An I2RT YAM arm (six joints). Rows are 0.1 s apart.
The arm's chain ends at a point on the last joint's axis. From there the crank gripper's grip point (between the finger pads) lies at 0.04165 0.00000 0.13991 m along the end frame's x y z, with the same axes.
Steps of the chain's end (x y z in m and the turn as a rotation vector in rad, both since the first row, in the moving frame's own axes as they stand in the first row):
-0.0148 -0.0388 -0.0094 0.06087 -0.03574 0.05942
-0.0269 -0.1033 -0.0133 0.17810 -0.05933 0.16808
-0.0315 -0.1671 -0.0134 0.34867 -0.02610 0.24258
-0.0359 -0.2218 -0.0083 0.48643 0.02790 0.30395
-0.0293 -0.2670 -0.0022 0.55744 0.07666 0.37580
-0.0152 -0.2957 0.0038 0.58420 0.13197 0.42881
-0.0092 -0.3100 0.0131 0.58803 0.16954 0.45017
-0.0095 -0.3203 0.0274 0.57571 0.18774 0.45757
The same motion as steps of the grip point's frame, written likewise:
-0.0196 -0.0450 -0.0082 0.06087 -0.03574 0.05942
-0.0337 -0.1219 -0.0127 0.17810 -0.05933 0.16808
-0.0304 -0.2052 -0.0190 0.34867 -0.02610 0.24258
-0.0240 -0.2733 -0.0226 0.48643 0.02790 0.30395
-0.0082 -0.3219 -0.0223 0.55744 0.07666 0.37580
0.0144 -0.3486 -0.0202 0.58420 0.13197 0.42881
0.0254 -0.3605 -0.0130 0.58803 0.16954 0.45017
0.0270 -0.3682 0.0011 0.57571 0.18774 0.45757

